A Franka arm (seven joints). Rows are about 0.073 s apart.
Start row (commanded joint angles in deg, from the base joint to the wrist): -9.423, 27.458, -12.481, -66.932, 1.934, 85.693, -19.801
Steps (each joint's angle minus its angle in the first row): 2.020, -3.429, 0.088, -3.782, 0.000, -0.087, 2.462; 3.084, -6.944, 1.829, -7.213, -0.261, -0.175, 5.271; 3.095, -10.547, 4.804, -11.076, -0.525, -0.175, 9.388; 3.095, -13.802, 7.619, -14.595, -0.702, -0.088, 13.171; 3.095, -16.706, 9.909, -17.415, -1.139, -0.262, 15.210; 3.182, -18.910, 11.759, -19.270, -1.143, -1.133, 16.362; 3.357, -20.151, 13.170, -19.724, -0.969, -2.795, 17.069; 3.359, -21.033, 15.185, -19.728, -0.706, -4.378, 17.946; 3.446, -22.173, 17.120, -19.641, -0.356, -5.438, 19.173; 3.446, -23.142, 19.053, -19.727, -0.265, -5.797, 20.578
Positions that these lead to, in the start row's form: -7.403, 24.029, -12.393, -70.714, 1.934, 85.606, -17.339; -6.339, 20.514, -10.652, -74.145, 1.673, 85.518, -14.530; -6.328, 16.911, -7.677, -78.008, 1.409, 85.518, -10.413; -6.328, 13.656, -4.862, -81.527, 1.232, 85.605, -6.630; -6.328, 10.752, -2.572, -84.347, 0.795, 85.431, -4.591; -6.241, 8.548, -0.722, -86.202, 0.791, 84.560, -3.439; -6.066, 7.307, 0.689, -86.656, 0.965, 82.898, -2.732; -6.064, 6.425, 2.704, -86.660, 1.228, 81.315, -1.855; -5.977, 5.285, 4.639, -86.573, 1.578, 80.255, -0.628; -5.977, 4.316, 6.572, -86.659, 1.669, 79.896, 0.777
